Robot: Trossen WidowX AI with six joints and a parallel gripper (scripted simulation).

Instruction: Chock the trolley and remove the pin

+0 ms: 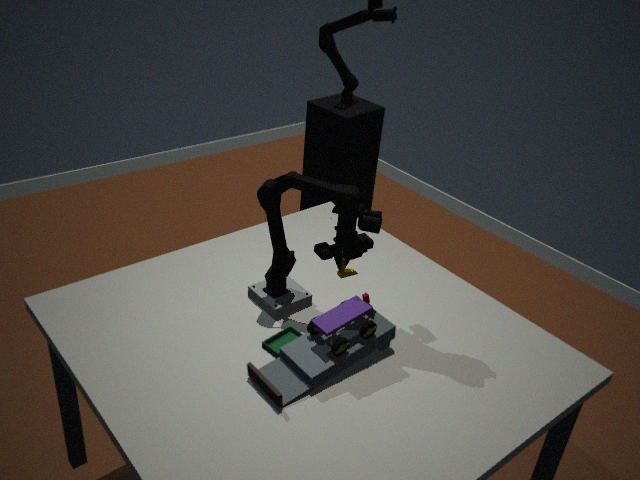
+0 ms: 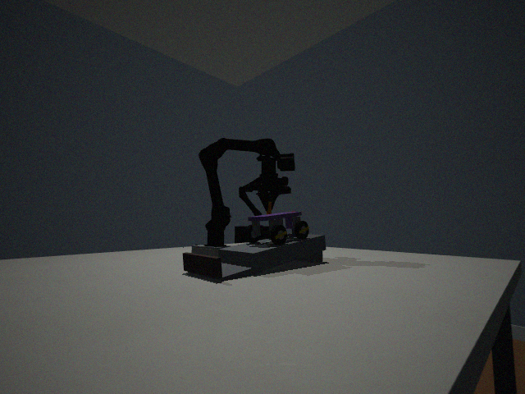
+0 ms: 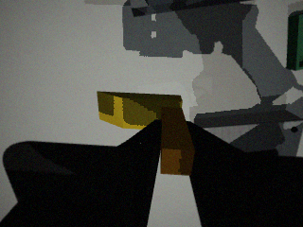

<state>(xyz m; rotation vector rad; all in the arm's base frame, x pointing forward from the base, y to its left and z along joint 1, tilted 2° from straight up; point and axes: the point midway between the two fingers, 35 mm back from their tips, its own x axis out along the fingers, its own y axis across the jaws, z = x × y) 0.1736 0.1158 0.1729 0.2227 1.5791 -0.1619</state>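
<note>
Right now the trolley is 150 mm ahead of my gripper tip, 140 mm to the right of it and 60 mm below it. Round my gripper tip: yellow chock: 10 mm ahead, 20 mm to the left, 10 mm below; grey ramp: 150 mm ahead, 140 mm to the right, 130 mm below; red-headed stop pin: 140 mm ahead, 20 mm to the right, 40 mm below.
</note>
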